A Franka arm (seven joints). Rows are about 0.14 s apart.
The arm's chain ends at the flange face. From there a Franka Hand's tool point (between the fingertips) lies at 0.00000 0.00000 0.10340 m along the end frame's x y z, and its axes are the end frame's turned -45 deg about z.
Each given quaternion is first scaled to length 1.
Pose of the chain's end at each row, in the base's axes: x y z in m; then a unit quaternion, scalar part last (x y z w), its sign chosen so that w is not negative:
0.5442, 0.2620, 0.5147, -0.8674, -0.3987, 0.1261, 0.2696
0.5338, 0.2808, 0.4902, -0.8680, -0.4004, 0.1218, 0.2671
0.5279, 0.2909, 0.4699, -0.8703, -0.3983, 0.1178, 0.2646
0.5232, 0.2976, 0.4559, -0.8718, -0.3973, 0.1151, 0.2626
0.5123, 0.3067, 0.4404, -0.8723, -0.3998, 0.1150, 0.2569
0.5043, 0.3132, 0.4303, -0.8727, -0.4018, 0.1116, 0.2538
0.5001, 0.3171, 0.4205, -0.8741, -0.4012, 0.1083, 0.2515
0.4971, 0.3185, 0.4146, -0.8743, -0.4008, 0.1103, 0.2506
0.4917, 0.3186, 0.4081, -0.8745, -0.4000, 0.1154, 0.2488
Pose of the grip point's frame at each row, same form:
0.4993, 0.3000, 0.4296, -0.6488, -0.7003, 0.0133, 0.2973
0.4898, 0.3187, 0.4046, -0.6487, -0.7021, 0.0103, 0.2934
0.4849, 0.3288, 0.3838, -0.6516, -0.7010, 0.0076, 0.2895
0.4809, 0.3355, 0.3695, -0.6534, -0.7006, 0.0058, 0.2866
0.4703, 0.3435, 0.3534, -0.6529, -0.7032, 0.0079, 0.2814
0.4631, 0.3497, 0.3428, -0.6525, -0.7052, 0.0060, 0.2772
0.4597, 0.3536, 0.3326, -0.6540, -0.7052, 0.0038, 0.2738
0.4564, 0.3547, 0.3267, -0.6544, -0.7049, 0.0060, 0.2737
0.4502, 0.3540, 0.3203, -0.6549, -0.7042, 0.0114, 0.2740

